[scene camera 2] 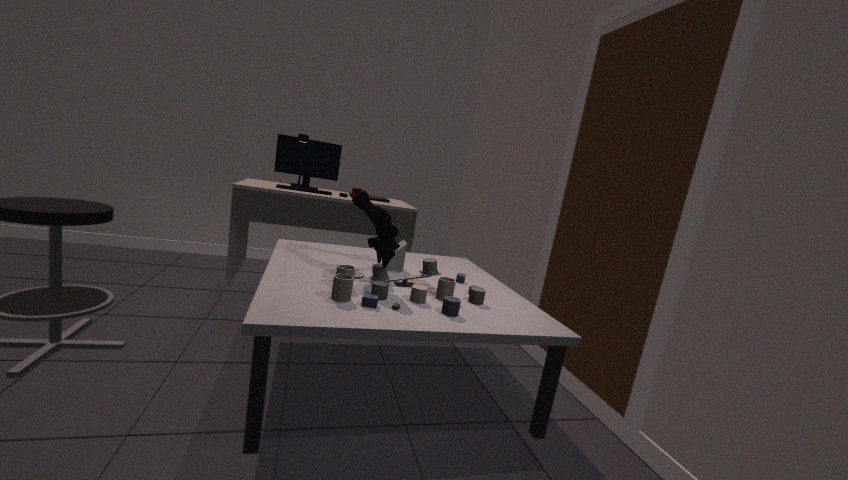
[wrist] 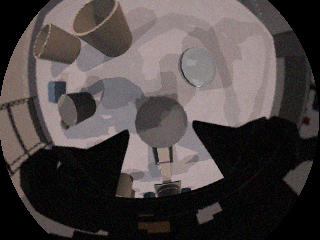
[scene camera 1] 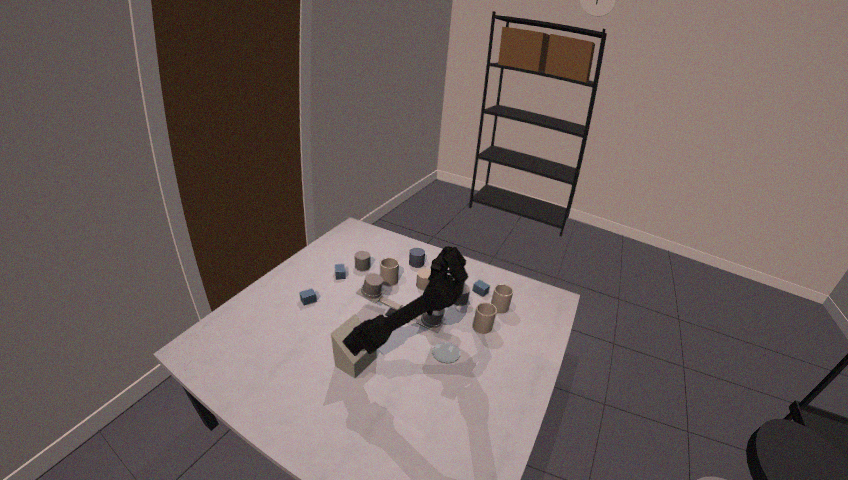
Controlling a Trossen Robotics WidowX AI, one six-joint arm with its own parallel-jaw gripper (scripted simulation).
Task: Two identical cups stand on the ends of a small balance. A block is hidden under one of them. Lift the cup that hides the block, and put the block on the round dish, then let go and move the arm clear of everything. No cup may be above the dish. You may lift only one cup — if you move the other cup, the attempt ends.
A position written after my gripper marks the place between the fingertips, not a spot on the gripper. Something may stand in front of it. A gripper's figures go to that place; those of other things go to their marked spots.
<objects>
My gripper point(wrist: 161, 128) is 10 cm from the lens. A cup point(wrist: 161, 122) is 10 cm from the lens.
</objects>
